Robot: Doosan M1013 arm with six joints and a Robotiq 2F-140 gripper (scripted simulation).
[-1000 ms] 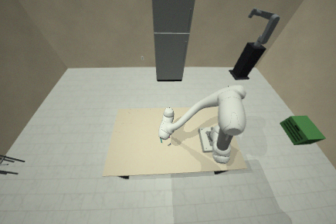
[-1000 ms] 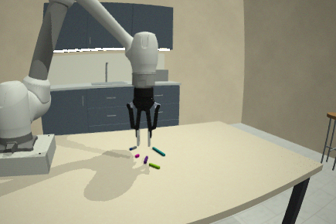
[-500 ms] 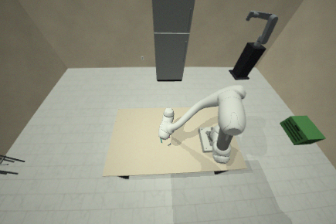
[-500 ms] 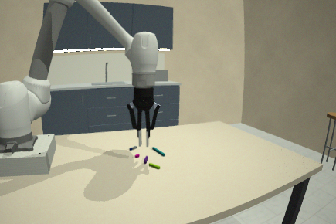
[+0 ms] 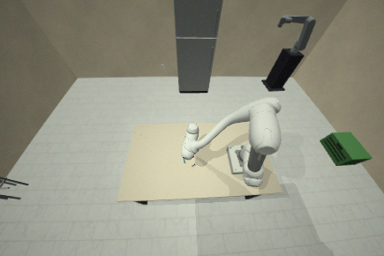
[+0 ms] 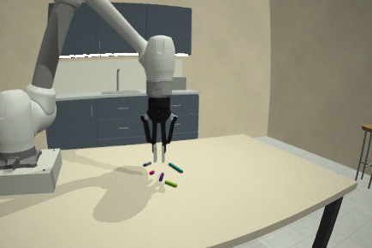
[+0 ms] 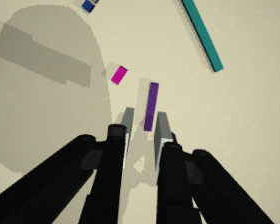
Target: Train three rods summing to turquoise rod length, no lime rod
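My hand is 100 mm above the purple rod and 10 mm short of it. From my hand the other things lie so: turquoise rod 100 mm below, 90 mm ahead, 60 mm to the left; then lime rod 100 mm below, 70 mm to the right, 10 mm ahead; then magenta rod 100 mm below, 50 mm to the left, 10 mm behind.
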